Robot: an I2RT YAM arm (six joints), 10 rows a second.
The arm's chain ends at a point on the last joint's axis. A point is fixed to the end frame.
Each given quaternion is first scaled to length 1.
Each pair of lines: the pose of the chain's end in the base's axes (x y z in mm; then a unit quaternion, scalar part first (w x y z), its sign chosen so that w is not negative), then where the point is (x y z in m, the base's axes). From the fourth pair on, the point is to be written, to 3 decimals.
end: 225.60, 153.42, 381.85, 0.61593, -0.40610, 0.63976, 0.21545
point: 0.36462 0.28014 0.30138
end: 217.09, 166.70, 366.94, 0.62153, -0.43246, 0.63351, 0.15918
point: 0.36593 0.28076 0.28511
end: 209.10, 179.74, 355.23, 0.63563, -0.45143, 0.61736, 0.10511
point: 0.36877 0.28269 0.27930
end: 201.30, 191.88, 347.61, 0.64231, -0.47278, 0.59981, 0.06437
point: 0.367 0.288 0.277
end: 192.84, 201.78, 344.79, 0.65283, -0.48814, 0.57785, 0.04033
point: 0.363 0.297 0.281
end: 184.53, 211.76, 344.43, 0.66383, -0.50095, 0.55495, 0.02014
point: 0.357 0.307 0.289
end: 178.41, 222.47, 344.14, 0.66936, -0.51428, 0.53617, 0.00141
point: 0.353 0.317 0.295
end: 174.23, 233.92, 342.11, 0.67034, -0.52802, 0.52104, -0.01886
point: 0.350 0.327 0.296
